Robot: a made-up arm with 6 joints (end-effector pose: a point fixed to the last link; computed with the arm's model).
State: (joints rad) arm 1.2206 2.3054 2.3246 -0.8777 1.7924 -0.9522
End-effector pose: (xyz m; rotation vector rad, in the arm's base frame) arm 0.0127 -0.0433 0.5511 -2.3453 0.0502 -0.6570
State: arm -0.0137 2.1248 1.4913 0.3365 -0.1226 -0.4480
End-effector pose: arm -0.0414 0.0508 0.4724 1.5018 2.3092 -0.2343
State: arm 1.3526 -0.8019 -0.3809 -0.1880 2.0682 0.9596
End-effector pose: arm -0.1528 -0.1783 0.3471 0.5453 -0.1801 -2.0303
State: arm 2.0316 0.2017 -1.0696 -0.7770 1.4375 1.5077
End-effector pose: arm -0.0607 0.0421 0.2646 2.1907 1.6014 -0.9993
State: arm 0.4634 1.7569 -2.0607 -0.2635 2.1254 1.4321
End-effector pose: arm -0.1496 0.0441 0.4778 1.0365 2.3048 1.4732
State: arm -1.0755 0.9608 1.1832 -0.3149 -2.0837 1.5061
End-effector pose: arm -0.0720 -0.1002 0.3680 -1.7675 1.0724 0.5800
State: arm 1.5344 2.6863 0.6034 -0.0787 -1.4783 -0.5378
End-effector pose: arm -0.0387 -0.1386 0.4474 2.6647 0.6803 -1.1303
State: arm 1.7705 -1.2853 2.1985 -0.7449 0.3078 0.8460
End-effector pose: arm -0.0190 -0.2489 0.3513 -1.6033 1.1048 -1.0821
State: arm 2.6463 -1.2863 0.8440 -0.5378 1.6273 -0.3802
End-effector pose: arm -0.1062 -0.0391 0.2676 0.6475 1.4584 0.5513
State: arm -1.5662 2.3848 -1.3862 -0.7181 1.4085 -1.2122
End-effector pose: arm 0.0353 -0.0398 0.5038 -1.4729 0.9253 -0.0096
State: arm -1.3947 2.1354 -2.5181 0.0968 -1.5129 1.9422
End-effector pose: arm -0.0354 -0.0576 0.5793 1.6842 0.3577 2.3694
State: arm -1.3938 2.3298 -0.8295 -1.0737 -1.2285 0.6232
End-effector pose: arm -0.0118 0.0746 0.5226 1.7018 1.7608 0.5709
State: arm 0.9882 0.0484 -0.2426 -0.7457 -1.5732 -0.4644
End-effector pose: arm -0.0872 -0.0430 0.4385 1.1362 -1.0532 0.8121
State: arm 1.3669 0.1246 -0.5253 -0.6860 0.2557 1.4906
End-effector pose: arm -0.1405 0.0918 0.3325 -1.4631 -1.1268 1.1706
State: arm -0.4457 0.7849 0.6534 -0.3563 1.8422 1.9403
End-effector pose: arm -0.1926 -0.1738 0.4171 -0.1413 2.0869 -1.7837
